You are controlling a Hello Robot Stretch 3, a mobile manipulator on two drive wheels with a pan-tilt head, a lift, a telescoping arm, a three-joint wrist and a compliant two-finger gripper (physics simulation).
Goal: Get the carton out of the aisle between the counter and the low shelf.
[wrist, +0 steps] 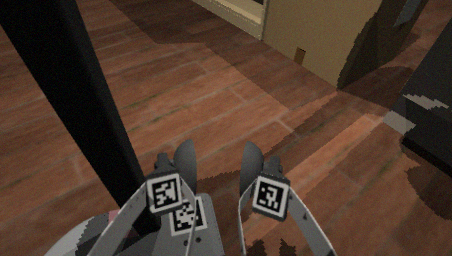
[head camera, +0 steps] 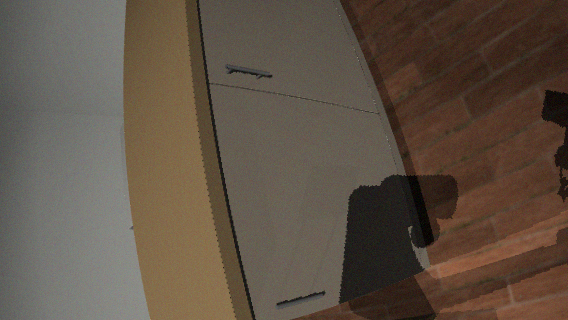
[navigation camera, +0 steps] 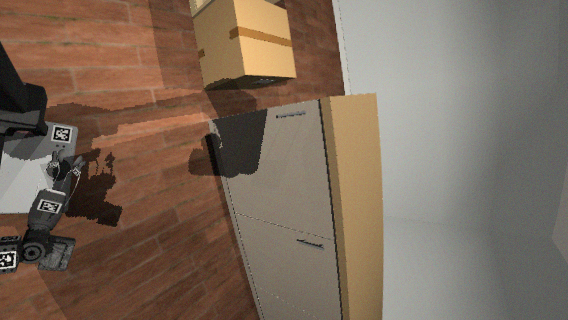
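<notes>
Visible to me: my gripper [wrist: 218, 159]; also a counter [head camera: 262, 169].
</notes>
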